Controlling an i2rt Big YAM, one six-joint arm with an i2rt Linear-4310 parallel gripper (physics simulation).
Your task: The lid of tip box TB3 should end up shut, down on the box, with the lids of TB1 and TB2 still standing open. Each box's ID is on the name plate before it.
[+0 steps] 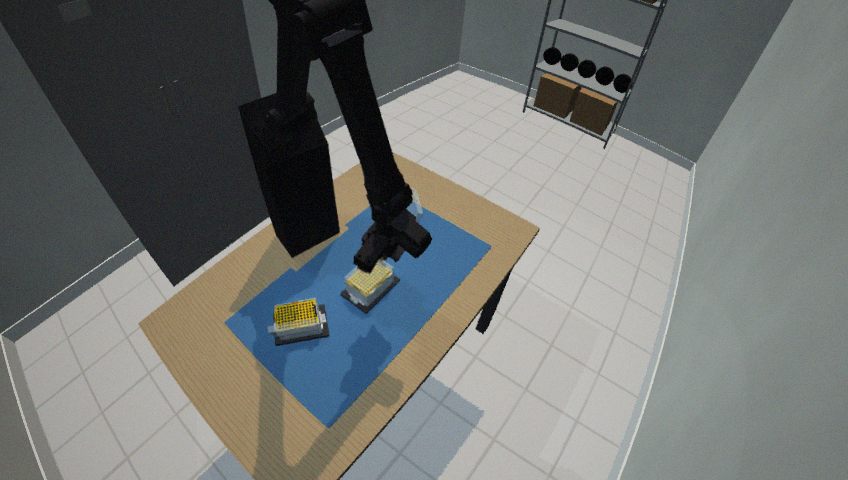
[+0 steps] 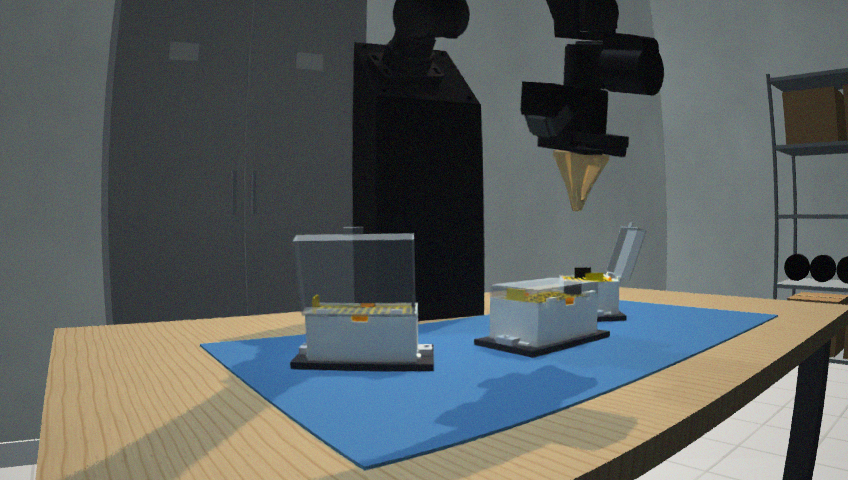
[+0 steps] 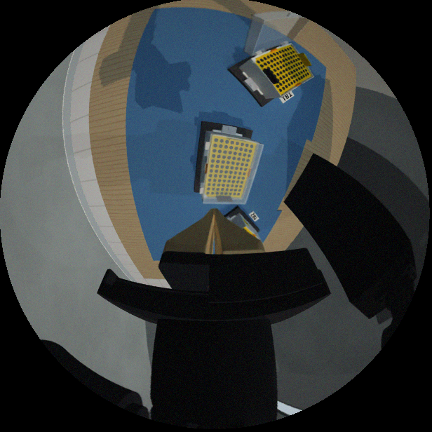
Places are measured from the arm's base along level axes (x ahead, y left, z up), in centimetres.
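Where they show: gripper, fingertip midpoint: (image 1: 382,259) (image 2: 576,210); arm's base, origin of the base link: (image 1: 277,129) (image 2: 403,71).
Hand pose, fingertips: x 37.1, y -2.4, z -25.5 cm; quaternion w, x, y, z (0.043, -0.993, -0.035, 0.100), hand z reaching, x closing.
Each offset is from my fingertips to the top centre of the thing. "spot": to the spot under its first point. Level surfaces: height alone.
The box with plate TB1 (image 3: 286,97), a white tip box (image 1: 298,328) (image 2: 361,337) (image 3: 256,78), has its clear lid {spot: dx -6.9, dy -27.5, dz -5.6 cm} (image 2: 357,267) (image 3: 265,35) standing open. The middle box {dx -6.1, dy -0.1, dz -9.2 cm} (image 1: 370,293) (image 2: 514,321) (image 3: 230,165) has its clear lid (image 2: 523,286) (image 3: 258,162) lying down on it; its plate is not visible, but by elimination it is TB3. The far box {dx -13.5, dy +20.7, dz -10.3 cm} (image 2: 608,298) (image 3: 242,220), whose plate (image 3: 254,216) seems to read TB2, has its lid {dx -7.8, dy +26.1, dz -1.6 cm} (image 1: 417,203) (image 2: 630,252) standing open. My gripper (image 2: 576,209) (image 3: 213,213) is shut and empty, above the boxes and touching none.
The boxes stand on a blue mat {dz -16.9 cm} (image 1: 440,237) (image 2: 416,392) (image 3: 160,185) on the wooden table {dz -17.2 cm} (image 1: 196,333) (image 2: 119,380). The arm's black pedestal (image 1: 297,190) (image 2: 422,208) stands at the table's back edge. A shelf unit (image 1: 631,77) (image 2: 773,178) stands away from the table.
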